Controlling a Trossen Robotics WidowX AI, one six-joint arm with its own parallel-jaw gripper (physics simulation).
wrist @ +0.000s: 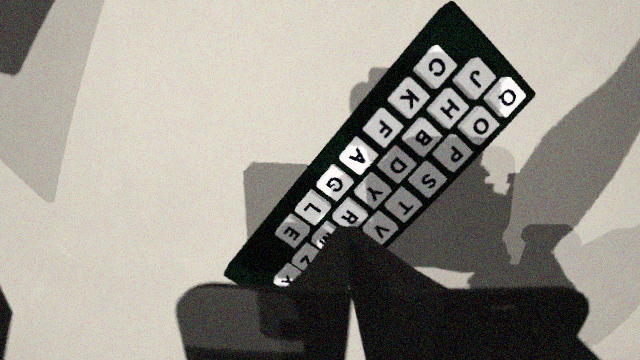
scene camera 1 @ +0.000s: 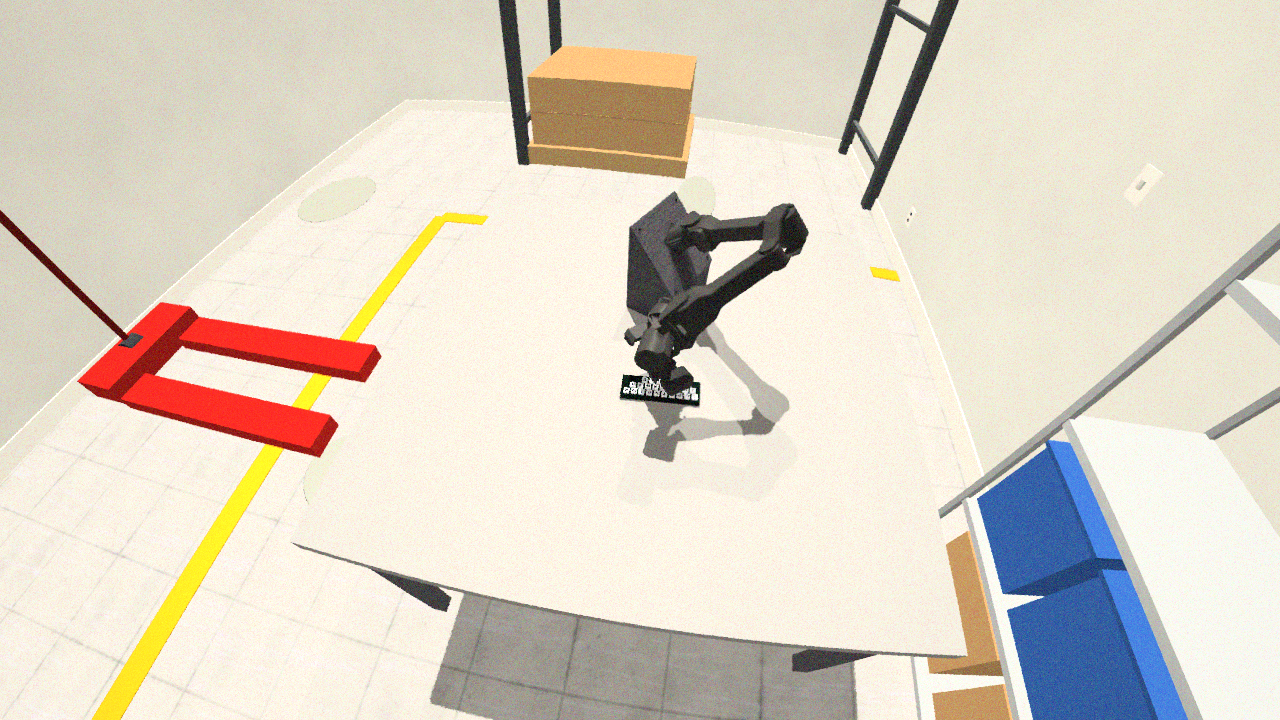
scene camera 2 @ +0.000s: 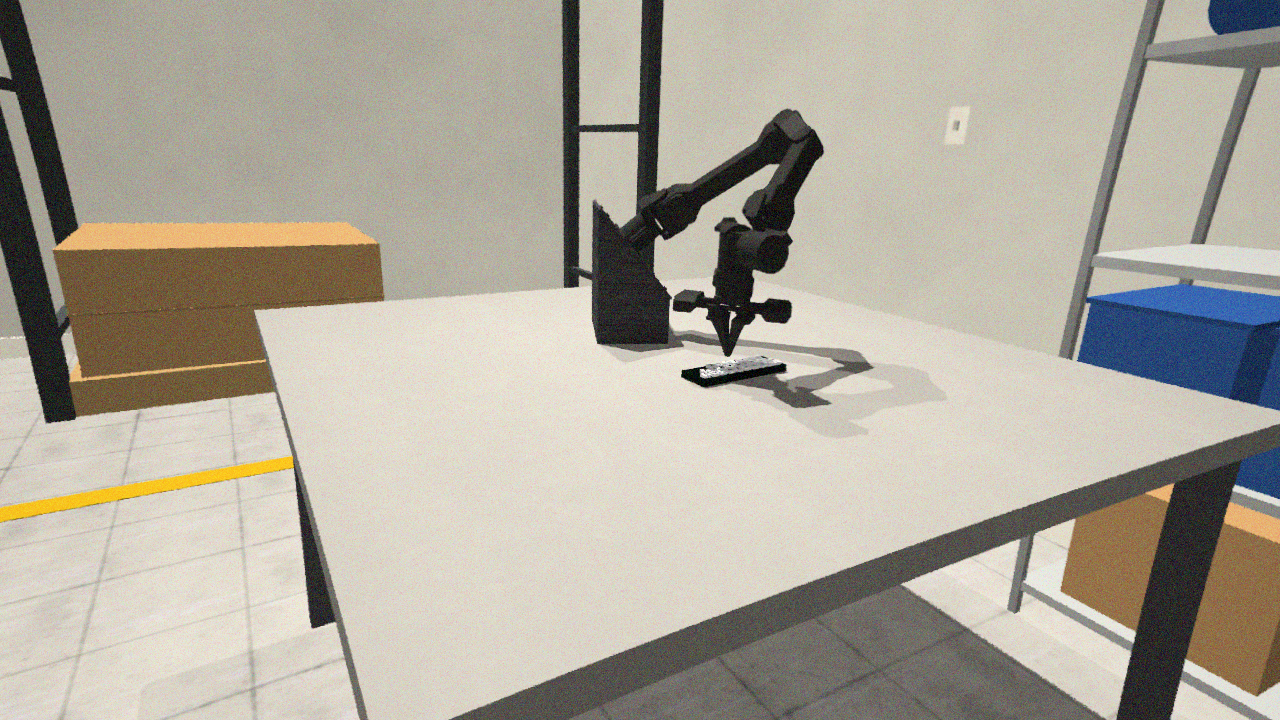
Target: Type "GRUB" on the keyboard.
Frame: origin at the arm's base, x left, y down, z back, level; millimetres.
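Where they show: gripper, between the fingertips: [wrist: 345, 235] [scene camera 1: 654, 381] [scene camera 2: 727, 356]; arm's base, origin of its link: [scene camera 1: 674, 239] [scene camera 2: 627, 241].
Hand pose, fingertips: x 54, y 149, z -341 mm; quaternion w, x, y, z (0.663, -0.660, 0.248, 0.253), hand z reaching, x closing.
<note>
Things, the pixels of their centre, and the offset from my fingertips. Level surfaces: height alone.
- G key, middle of its body: [wrist: 335, 182] dx +8, dy +19, dz +17 mm
- R key, middle of its body: [wrist: 349, 215] dx +3, dy +19, dz -2 mm
- B key, middle of its body: [wrist: 421, 137] dx +54, dy +19, dz +9 mm
- large pale table, height of its surface: dy +34 mm
The black keyboard [scene camera 1: 693, 399] [scene camera 2: 695, 377] [wrist: 455, 30] with white letter keys lies flat on the table. In the wrist view it runs diagonally, its letters turned around. The G key [wrist: 334, 184], R key [wrist: 349, 215] and B key [wrist: 421, 138] show there. The U key does not show; the fingers cover part of the keyboard. My gripper [scene camera 2: 727, 351] [wrist: 345, 235] is shut and empty, pointing down close above the keyboard. In the wrist view its tips overlap the lower edge of the R key, between M and V. I cannot tell whether they touch a key.
The keyboard lies on the large pale table [scene camera 1: 501, 501] [scene camera 2: 501, 501], in front of the arm's dark base [scene camera 1: 651, 268] [scene camera 2: 626, 295]. Off the table stand cardboard boxes [scene camera 1: 613, 107] [scene camera 2: 219, 277], a red pallet jack [scene camera 1: 259, 344] and a shelf with blue bins [scene camera 1: 1042, 519] [scene camera 2: 1163, 344].
</note>
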